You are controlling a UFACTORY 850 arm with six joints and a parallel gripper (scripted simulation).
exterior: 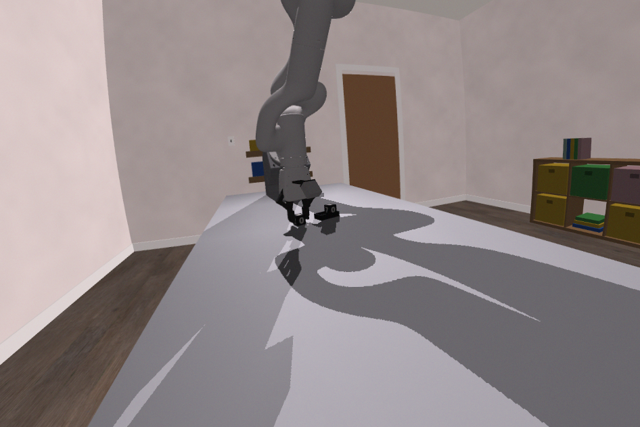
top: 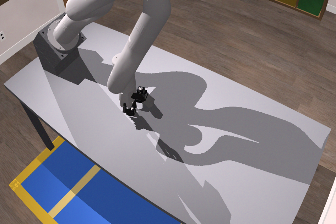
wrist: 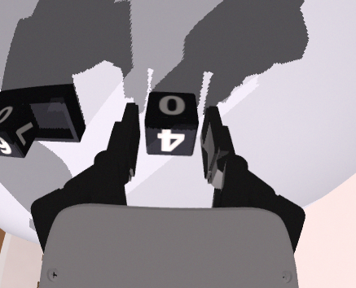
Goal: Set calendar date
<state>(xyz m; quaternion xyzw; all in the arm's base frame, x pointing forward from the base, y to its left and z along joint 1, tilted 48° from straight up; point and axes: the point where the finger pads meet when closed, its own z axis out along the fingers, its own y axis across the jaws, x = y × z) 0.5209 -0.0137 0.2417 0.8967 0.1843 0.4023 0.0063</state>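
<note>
Now: hand 20 mm above the black number cube. From my hand the other things lie so: black tray 100 mm to the left, 50 mm behind, 20 mm below.
</note>
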